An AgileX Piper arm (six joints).
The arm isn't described. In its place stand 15 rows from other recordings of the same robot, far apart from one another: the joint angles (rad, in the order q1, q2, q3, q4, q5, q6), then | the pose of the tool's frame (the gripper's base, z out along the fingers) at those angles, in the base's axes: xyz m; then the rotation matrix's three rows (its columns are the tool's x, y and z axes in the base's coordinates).
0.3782, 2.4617, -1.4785, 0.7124, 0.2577, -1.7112 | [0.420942 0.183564 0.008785], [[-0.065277 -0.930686 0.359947], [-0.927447 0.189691 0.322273], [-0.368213 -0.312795 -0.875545]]
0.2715, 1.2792, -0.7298, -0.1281, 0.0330, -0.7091 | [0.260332 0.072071 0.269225], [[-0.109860 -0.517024 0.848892], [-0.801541 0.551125 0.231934], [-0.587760 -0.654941 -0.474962]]
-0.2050, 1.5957, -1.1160, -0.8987, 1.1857, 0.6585 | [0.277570 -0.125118 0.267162], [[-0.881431 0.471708 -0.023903], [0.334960 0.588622 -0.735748], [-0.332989 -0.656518 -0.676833]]
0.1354, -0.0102, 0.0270, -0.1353, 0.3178, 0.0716 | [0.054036 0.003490 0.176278], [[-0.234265 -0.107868 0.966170], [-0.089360 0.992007 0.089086], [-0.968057 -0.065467 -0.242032]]
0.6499, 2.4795, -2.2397, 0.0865, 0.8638, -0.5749 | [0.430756 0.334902 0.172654], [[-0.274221 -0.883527 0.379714], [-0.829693 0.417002 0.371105], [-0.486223 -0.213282 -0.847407]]
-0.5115, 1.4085, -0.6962, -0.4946, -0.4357, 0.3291 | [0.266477 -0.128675 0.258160], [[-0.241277 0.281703 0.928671], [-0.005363 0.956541 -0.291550], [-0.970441 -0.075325 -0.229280]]
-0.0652, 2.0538, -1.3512, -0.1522, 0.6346, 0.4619 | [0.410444 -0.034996 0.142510], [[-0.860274 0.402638 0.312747], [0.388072 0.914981 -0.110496], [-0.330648 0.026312 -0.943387]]
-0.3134, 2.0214, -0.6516, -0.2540, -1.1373, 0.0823 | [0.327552 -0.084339 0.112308], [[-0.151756 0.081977 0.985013], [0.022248 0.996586 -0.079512], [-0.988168 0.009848 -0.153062]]
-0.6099, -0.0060, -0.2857, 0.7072, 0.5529, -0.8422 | [0.040401 0.009648 0.267993], [[-0.102714 0.242990 0.964575], [-0.171051 0.950945 -0.257771], [-0.979894 -0.191468 -0.056112]]
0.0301, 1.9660, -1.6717, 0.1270, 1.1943, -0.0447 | [0.409250 0.023046 0.249692], [[-0.984877 -0.047879 0.166509], [-0.027457 0.992045 0.122854], [-0.171067 0.116425 -0.978357]]
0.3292, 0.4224, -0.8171, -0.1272, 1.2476, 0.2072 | [0.037164 0.001129 0.347239], [[-0.684675 -0.126900 0.717717], [-0.059934 0.991194 0.118079], [-0.726380 0.037831 -0.686251]]
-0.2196, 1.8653, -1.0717, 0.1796, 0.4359, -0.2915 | [0.354952 -0.072193 0.153694], [[-0.901782 0.071350 0.426261], [0.070470 0.997354 -0.017861], [-0.426408 0.013932 -0.904424]]
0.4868, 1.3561, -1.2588, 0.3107, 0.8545, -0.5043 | [0.244384 0.153090 0.360647], [[-0.456811 -0.757730 0.466014], [-0.563462 0.651845 0.507552], [-0.688356 -0.030725 -0.724722]]
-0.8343, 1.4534, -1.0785, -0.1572, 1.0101, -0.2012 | [0.176961 -0.213136 0.271194], [[-0.833241 0.546356 0.084873], [0.503701 0.813393 -0.290993], [-0.228021 -0.199717 -0.952953]]
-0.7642, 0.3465, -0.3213, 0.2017, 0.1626, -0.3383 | [0.064796 -0.058017 0.283866], [[-0.162215 0.652094 0.740581], [-0.036599 0.746029 -0.664908], [-0.986076 -0.134962 -0.097151]]
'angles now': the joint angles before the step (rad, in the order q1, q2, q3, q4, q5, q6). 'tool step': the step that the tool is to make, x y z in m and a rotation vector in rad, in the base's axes. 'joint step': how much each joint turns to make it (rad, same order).
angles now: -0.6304, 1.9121, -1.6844, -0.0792, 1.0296, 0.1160
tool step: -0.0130, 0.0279, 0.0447, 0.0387, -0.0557, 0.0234
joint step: 0.0246, -0.1096, -0.0148, 0.0683, 0.1011, -0.0095
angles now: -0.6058, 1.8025, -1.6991, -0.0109, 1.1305, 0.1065
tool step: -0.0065, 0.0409, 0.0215, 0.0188, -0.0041, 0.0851
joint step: 0.0775, -0.0947, 0.0419, 0.0214, 0.0595, -0.0081
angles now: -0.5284, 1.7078, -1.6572, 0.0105, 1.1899, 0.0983
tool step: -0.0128, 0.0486, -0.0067, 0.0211, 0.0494, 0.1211
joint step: 0.1074, -0.1086, 0.1547, 0.0018, 0.0076, -0.0147
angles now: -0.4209, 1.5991, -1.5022, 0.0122, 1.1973, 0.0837
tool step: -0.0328, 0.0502, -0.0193, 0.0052, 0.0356, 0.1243
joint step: 0.1170, -0.1628, 0.2504, -0.0050, -0.0525, -0.0080
